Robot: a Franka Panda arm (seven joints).
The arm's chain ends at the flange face. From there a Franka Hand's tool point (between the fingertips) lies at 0.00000 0.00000 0.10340 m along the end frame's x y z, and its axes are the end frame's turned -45 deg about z.
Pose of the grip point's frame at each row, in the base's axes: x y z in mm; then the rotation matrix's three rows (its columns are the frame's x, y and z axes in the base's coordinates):
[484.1 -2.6 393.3], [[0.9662 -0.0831 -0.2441], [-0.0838 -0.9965 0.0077], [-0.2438 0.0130 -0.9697]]
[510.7 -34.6 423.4], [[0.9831 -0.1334 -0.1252], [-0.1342 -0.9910 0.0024], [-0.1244 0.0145 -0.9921]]
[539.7 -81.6 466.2], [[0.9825 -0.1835 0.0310], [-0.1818 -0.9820 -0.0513], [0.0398 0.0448 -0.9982]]
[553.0 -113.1 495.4], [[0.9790 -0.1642 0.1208], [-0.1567 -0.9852 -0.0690], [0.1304 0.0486 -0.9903]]
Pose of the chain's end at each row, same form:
[509.3 -3.4 493.6], [[0.6244 -0.7420 -0.2441], [-0.7639 -0.6454 0.0077], [-0.1632 0.1816 -0.9697]]
[523.6 -34.8 526.0], [[0.6008 -0.7895 -0.1252], [-0.7956 -0.6058 0.0024], [-0.0777 0.0982 -0.9921]]
[536.5 -76.3 569.4], [[0.5650 -0.8245 0.0310], [-0.8229 -0.5658 -0.0513], [0.0598 0.0035 -0.9982]]
[540.5 -106.0 597.8], [[0.5762 -0.8084 0.1208], [-0.8074 -0.5858 -0.0690], [0.1266 -0.0578 -0.9903]]

